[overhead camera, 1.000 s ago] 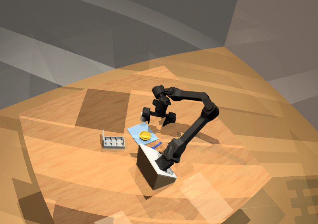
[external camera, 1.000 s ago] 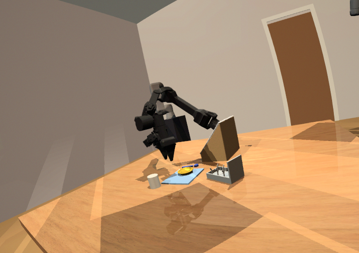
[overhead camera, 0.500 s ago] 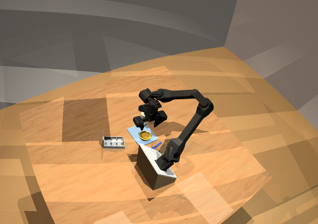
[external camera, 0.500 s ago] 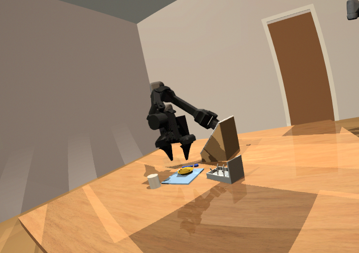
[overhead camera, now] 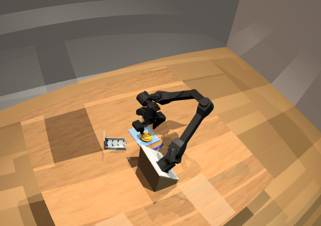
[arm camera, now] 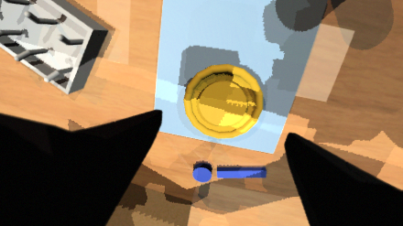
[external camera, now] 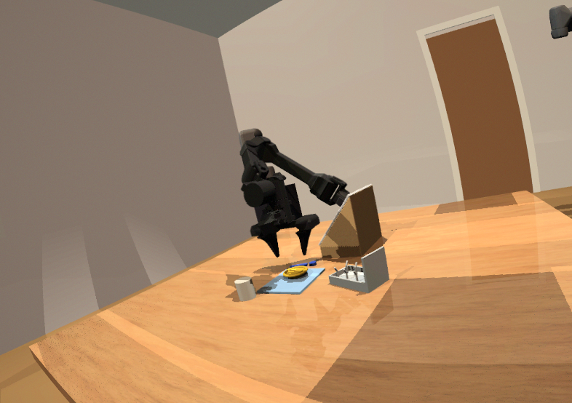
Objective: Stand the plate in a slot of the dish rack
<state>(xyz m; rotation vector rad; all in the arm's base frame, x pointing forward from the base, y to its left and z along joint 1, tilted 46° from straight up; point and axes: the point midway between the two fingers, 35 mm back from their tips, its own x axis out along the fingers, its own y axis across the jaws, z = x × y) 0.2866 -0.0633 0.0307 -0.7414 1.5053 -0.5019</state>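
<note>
Now: the yellow plate 5 cm below my gripper tip. From my gripper tip the other things lie so: pale blue mat (2 cm ahead, 6 cm below); blue spoon (9 cm behind, 3 cm to the right, 6 cm below); white cup (14 cm ahead, 6 cm to the right, 4 cm below).
</note>
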